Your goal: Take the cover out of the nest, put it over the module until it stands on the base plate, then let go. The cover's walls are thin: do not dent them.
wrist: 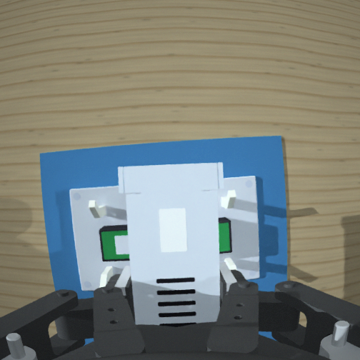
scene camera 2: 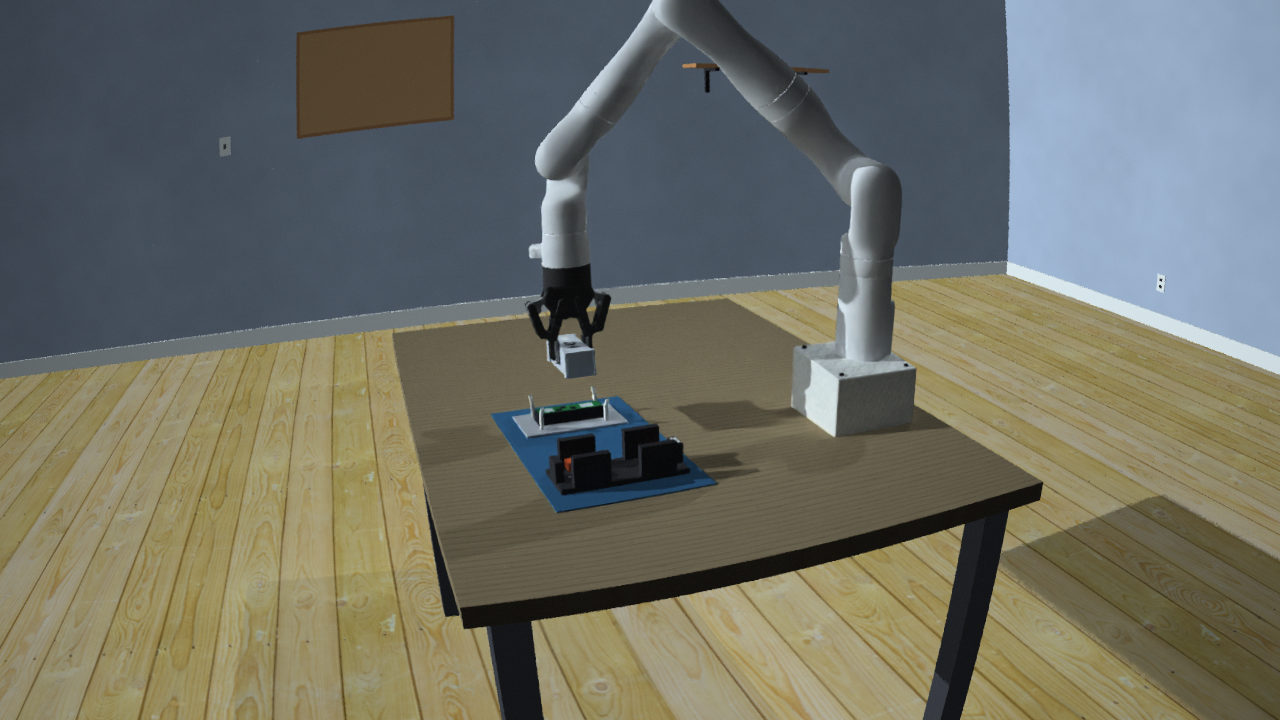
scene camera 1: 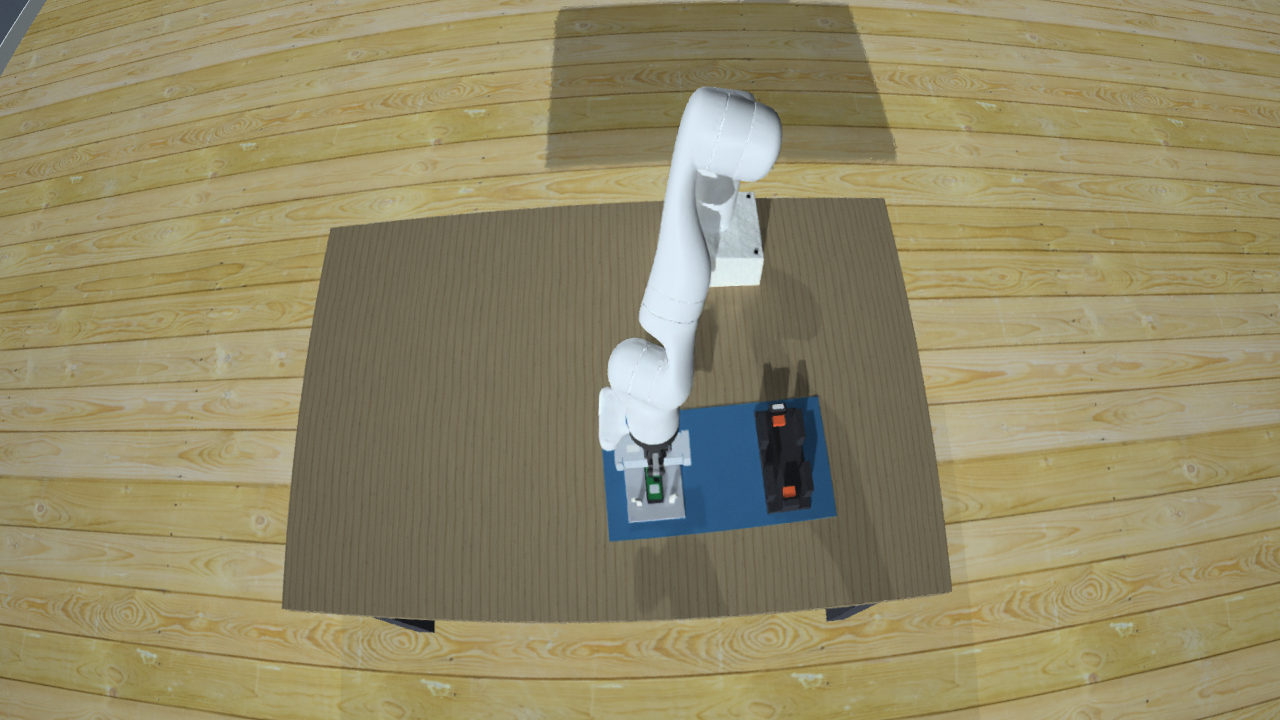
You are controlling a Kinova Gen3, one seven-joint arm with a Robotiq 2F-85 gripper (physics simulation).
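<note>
The light grey cover point(scene camera 1: 678, 447) point(scene camera 2: 575, 360) point(wrist: 145, 240), with slots in its top, hangs level, well above the module. My gripper point(scene camera 1: 656, 461) point(scene camera 2: 570, 347) point(wrist: 175, 280) is shut on the cover's two side walls. The green and black module point(scene camera 1: 654, 488) point(scene camera 2: 572, 413) point(wrist: 110, 250) sits on the grey base plate point(scene camera 1: 657, 515) point(scene camera 2: 528, 428) point(wrist: 247, 225). In the wrist view the cover's long side lies crosswise over the module, and both module ends stick out beside it. The black nest point(scene camera 1: 787, 456) point(scene camera 2: 626, 467) holds no cover.
Thin white posts point(scene camera 2: 605, 410) point(wrist: 229, 200) stand up from the base plate around the module. Base plate and nest lie on a blue mat point(scene camera 1: 725, 465) point(scene camera 2: 529, 452) point(wrist: 165, 155). The nest has upright black walls and orange pads point(scene camera 1: 778, 420).
</note>
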